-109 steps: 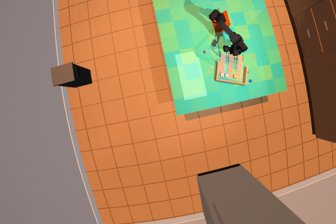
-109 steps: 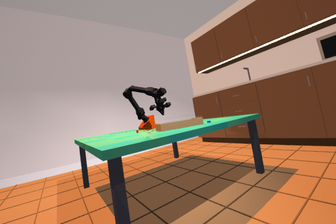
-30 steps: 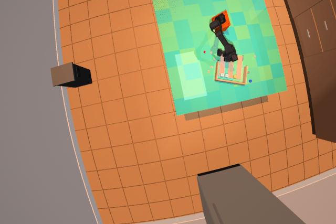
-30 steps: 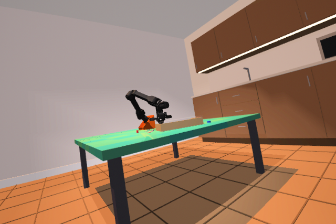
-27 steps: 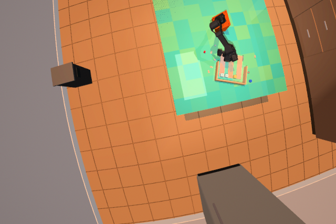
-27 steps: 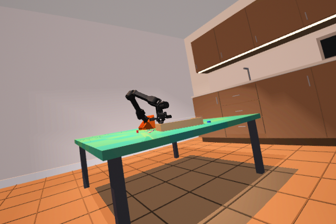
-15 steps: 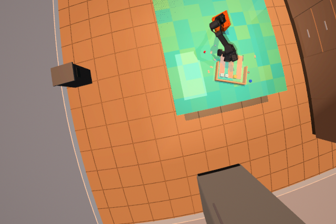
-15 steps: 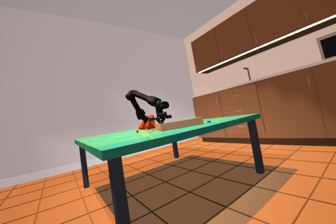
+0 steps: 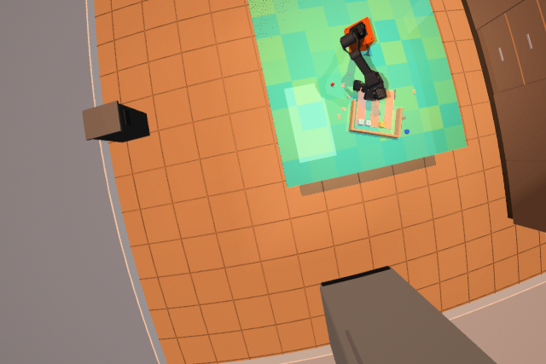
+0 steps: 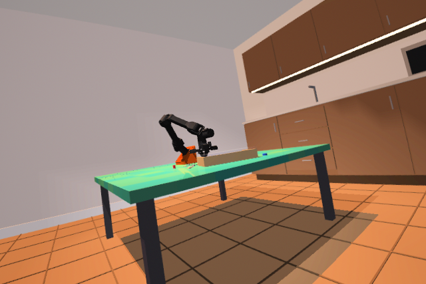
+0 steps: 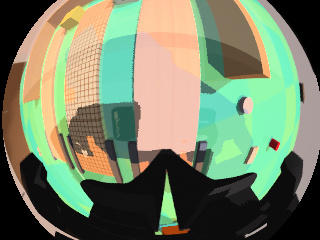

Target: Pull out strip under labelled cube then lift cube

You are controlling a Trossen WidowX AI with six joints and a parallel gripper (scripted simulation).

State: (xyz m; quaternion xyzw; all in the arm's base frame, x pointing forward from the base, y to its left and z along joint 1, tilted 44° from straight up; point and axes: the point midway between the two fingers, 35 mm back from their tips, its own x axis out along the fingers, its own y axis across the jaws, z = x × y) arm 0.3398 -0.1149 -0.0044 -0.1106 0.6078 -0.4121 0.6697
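Now: the strip 9 cm ahead of my gripper tip and 4 cm to the right of it.
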